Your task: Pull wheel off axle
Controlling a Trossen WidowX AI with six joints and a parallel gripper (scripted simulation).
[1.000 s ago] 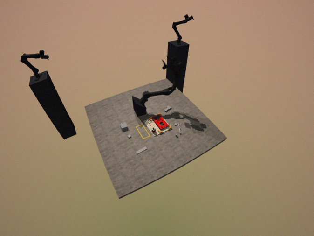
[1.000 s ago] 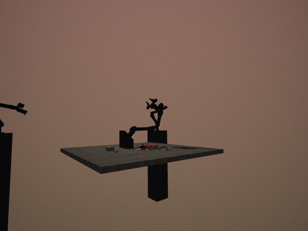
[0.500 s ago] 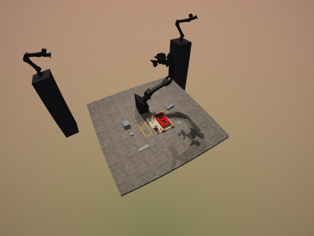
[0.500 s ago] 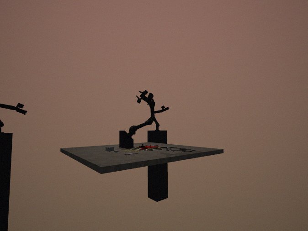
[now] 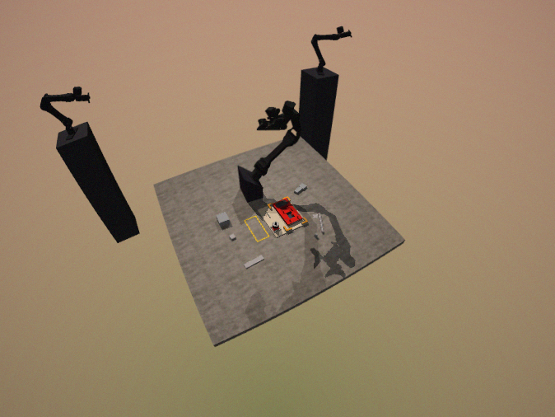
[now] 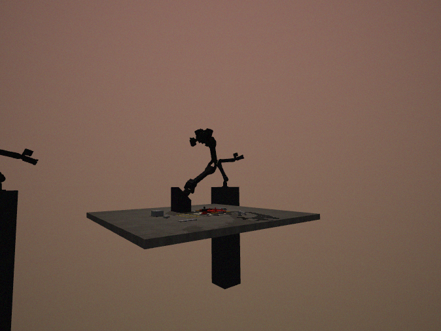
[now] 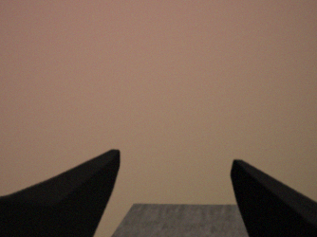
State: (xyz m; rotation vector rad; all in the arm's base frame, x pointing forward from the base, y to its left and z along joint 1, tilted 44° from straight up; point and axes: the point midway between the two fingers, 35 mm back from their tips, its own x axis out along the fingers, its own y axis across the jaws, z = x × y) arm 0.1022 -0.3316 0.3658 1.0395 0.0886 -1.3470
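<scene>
The pale base plate lies 590 mm below my gripper tip, 130 mm ahead of it and 80 mm to the left of it. Round my gripper tip: flat grey bar 600 mm below, 330 mm ahead, 250 mm to the right.
</scene>
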